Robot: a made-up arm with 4 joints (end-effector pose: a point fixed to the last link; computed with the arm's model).
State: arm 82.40 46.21 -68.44 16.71
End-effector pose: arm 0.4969 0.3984 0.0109 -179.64 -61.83 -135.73
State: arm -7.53 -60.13 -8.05 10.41
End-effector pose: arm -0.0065 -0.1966 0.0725 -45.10 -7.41 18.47
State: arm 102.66 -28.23 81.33 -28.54
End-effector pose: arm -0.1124 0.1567 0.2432 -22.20 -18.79 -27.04
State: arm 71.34 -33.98 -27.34 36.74
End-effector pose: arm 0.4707 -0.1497 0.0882 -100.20 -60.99 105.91
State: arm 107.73 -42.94 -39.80 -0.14
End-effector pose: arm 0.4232 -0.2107 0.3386 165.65 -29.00 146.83
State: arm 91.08 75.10 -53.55 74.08
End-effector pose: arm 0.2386 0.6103 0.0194 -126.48 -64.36 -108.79
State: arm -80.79 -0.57 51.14 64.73
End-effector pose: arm 0.0978 0.1245 0.4926 -132.95 45.25 157.41
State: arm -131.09 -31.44 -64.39 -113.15
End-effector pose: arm -0.2407 0.0270 0.5833 -107.67 48.52 15.39
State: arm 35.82 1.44 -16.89 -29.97
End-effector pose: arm 0.0233 0.0723 -0.0850 -27.70 -35.95 -2.63
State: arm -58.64 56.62 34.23 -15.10
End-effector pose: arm 0.1071 0.0051 0.4229 152.87 35.67 124.61
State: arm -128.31 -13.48 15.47 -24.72
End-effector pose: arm 0.2277 0.0481 0.4529 146.56 27.64 -174.40
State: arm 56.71 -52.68 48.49 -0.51
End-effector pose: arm -0.0240 0.0876 0.1192 -23.62 -25.32 -26.69
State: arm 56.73 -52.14 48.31 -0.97
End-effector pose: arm -0.0244 0.0874 0.1197 -23.90 -25.13 -26.47
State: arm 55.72 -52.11 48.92 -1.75
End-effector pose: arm -0.0288 0.0912 0.1264 -24.88 -23.64 -26.73
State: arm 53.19 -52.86 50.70 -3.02
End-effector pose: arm -0.0379 0.1007 0.1425 -26.97 -20.31 -27.76
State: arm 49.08 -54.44 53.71 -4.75
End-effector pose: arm -0.0490 0.1166 0.1693 -30.36 -15.17 -29.71
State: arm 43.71 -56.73 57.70 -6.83
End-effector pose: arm -0.0568 0.1377 0.2053 -35.05 -8.86 -32.60
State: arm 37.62 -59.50 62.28 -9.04
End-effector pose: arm -0.0568 0.1620 0.2459 -40.81 -2.26 -36.36
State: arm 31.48 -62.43 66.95 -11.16
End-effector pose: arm -0.0476 0.1868 0.2851 -47.19 3.71 -40.70
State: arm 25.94 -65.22 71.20 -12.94
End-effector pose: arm -0.0320 0.2090 0.3172 -53.40 8.39 -45.13
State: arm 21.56 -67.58 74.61 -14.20
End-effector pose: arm -0.0154 0.2265 0.3395 -58.57 11.51 -48.98
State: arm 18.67 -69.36 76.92 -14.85
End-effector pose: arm -0.0027 0.2382 0.3521 -62.00 13.16 -51.71
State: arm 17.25 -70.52 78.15 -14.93
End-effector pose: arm 0.0038 0.2442 0.3571 -63.51 13.72 -53.17
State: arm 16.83 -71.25 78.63 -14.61
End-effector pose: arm 0.0054 0.2465 0.3574 -63.66 13.63 -53.68
